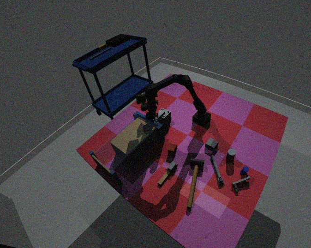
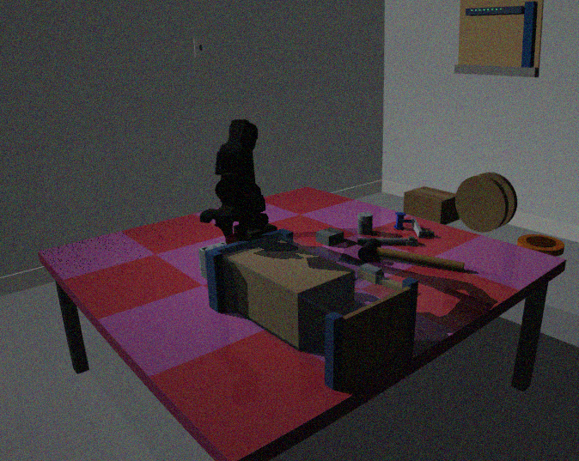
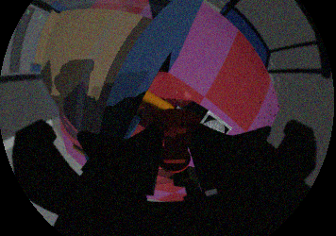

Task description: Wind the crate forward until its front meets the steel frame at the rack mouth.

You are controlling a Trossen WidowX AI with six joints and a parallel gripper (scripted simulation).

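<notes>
Now: the red knob 10 mm to the left of my gripper tip, 10 mm behind it and 10 mm above it. Round my gripper tip: frame: 50 mm ahead, 20 mm below, 10 mm to the left; red-knobbed winch handle: 40 mm behind, 20 mm below, 10 mm to the left; grey winch: 120 mm behind, 90 mm below.
</notes>
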